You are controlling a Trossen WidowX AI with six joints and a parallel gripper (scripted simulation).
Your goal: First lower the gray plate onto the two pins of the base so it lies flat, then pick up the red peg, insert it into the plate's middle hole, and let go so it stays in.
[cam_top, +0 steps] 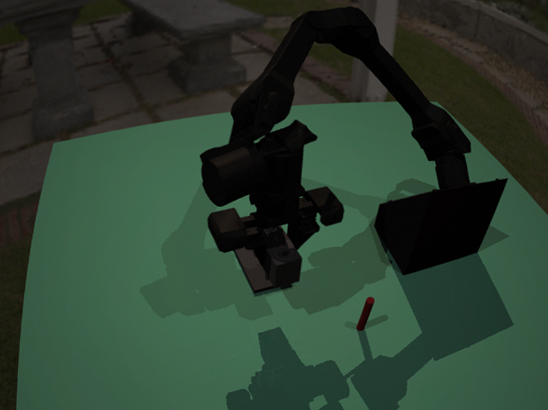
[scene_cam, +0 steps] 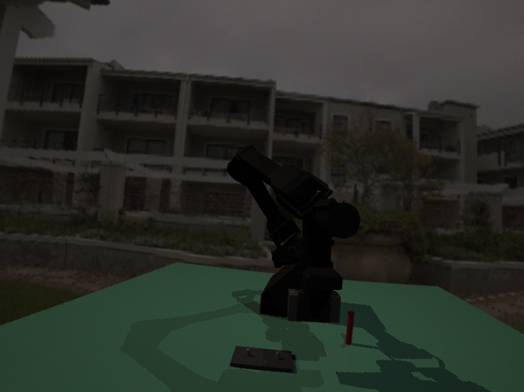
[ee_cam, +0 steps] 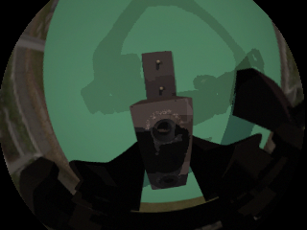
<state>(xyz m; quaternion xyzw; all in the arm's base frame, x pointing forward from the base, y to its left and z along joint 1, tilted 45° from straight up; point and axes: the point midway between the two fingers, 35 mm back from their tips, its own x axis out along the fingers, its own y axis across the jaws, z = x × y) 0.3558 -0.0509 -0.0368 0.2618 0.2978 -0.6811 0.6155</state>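
Now: gripper tip 120 mm past the red peg, 110 mm to the right of it and 70 mm above it. Also, from my gripper tip: gray plate: 30 mm above.
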